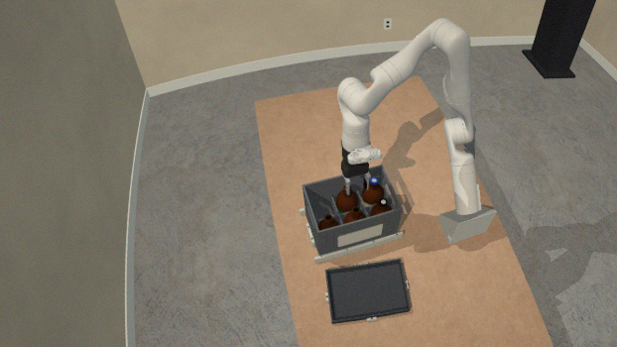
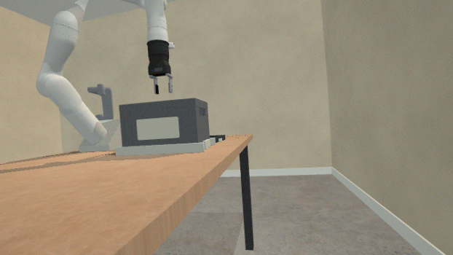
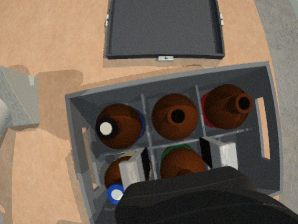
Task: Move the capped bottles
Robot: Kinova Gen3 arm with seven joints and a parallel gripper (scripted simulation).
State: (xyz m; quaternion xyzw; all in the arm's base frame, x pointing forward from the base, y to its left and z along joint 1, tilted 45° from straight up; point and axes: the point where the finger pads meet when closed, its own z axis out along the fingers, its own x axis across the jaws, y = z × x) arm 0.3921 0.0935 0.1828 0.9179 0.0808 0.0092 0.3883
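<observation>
Now: hand 150 mm above the crate, 10 mm to the left of it and 10 mm short of it. Round my hand: dark tray 260 mm to the left, 220 mm below.
</observation>
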